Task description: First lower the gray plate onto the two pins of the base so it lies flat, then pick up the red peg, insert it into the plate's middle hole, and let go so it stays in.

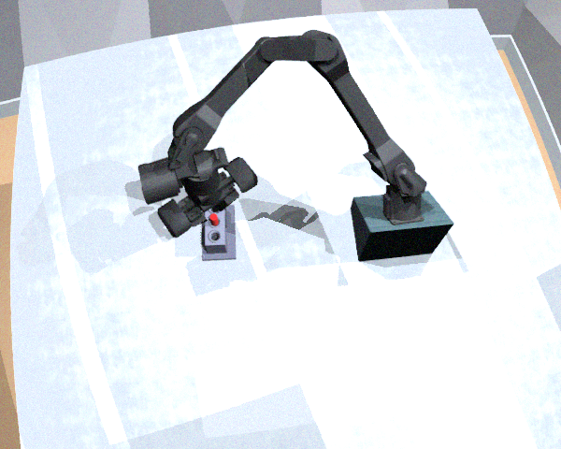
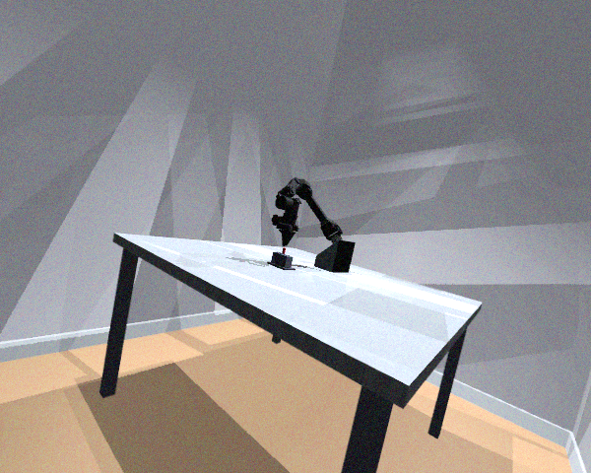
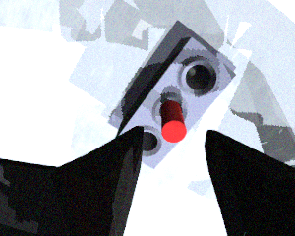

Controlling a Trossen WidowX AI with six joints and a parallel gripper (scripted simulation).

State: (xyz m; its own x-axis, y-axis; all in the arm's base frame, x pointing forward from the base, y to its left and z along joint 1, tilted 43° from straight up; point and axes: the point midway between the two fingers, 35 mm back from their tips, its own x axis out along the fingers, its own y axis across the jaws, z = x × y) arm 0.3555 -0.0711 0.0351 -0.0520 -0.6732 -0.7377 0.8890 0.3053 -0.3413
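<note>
Now: the red peg 5 cm below my gripper tip. The rest, counted from my gripper tip: gray plate: 5 cm below; base: 9 cm below.
</note>
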